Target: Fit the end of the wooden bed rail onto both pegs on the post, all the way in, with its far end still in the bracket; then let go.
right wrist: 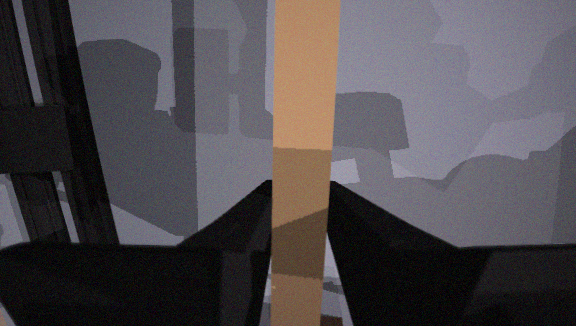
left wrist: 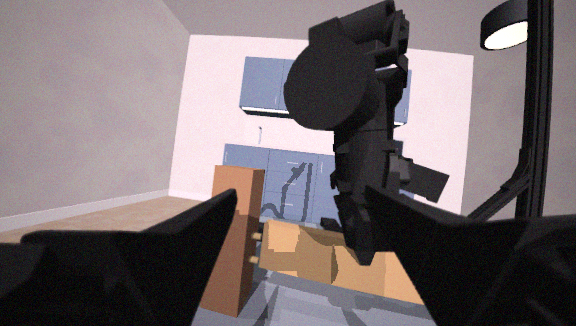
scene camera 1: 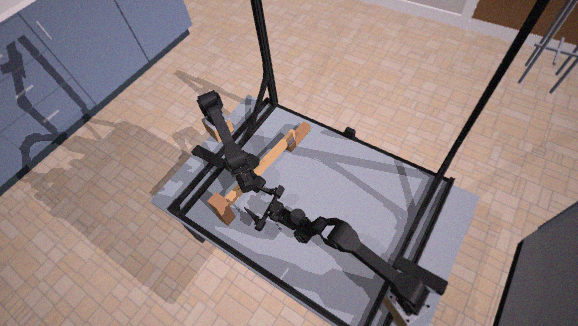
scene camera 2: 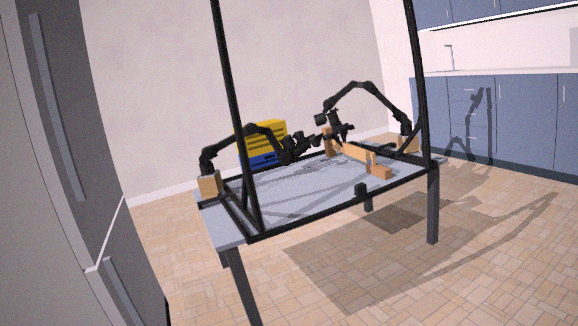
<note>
The left gripper is open, with nothing in its grasp. Also in view: a wooden bed rail. The right gripper grips the wooden bed rail. Also in view: a wooden post.
The left gripper also shows in the left wrist view. The right gripper also shows in the left wrist view.
</note>
